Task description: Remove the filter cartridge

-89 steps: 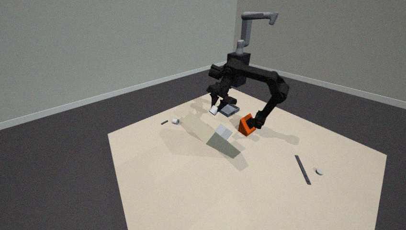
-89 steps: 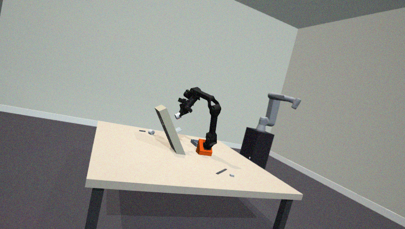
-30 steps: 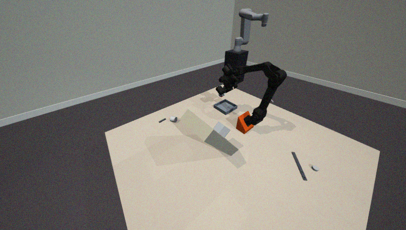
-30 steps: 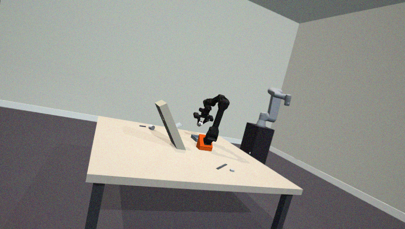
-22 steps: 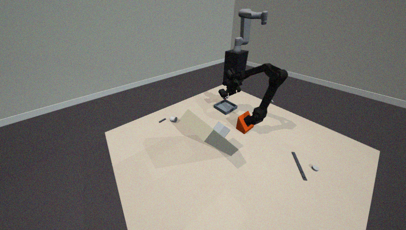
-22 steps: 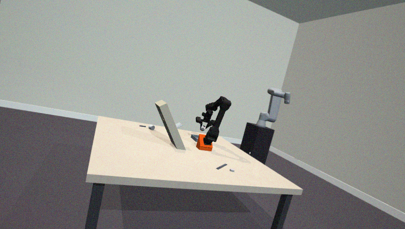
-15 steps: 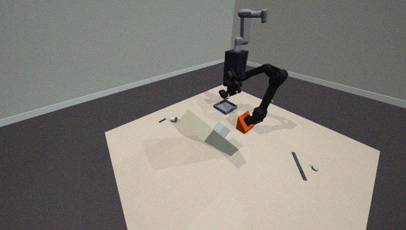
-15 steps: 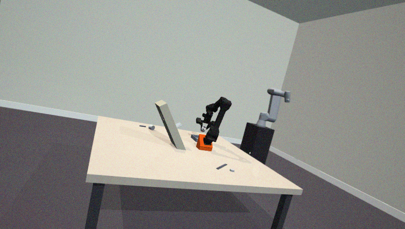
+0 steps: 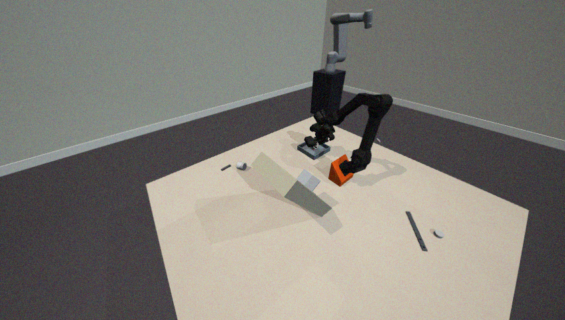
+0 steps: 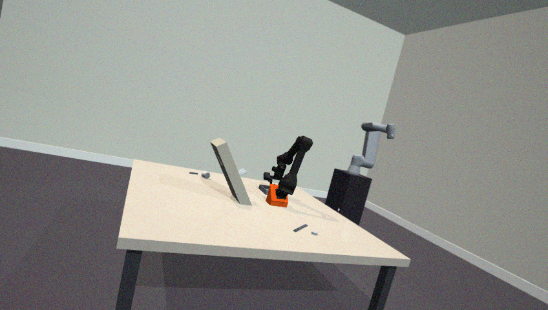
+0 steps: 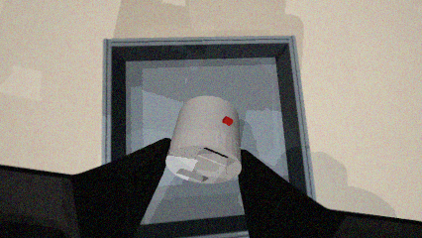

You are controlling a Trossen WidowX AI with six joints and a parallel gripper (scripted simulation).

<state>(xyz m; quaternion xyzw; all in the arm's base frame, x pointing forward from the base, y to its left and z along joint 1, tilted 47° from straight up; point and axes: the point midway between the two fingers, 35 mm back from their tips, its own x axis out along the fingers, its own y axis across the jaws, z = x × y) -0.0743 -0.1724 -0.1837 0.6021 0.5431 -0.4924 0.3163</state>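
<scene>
Right now my gripper tip is right at the round filter cartridge. From my gripper tip the other things lie so: service panel (410 mm ahead, 250 mm to the left, 110 mm above); grey flap (360 mm ahead, 250 mm to the left, 100 mm above); grey tray (30 mm below, 10 mm to the right).
</scene>
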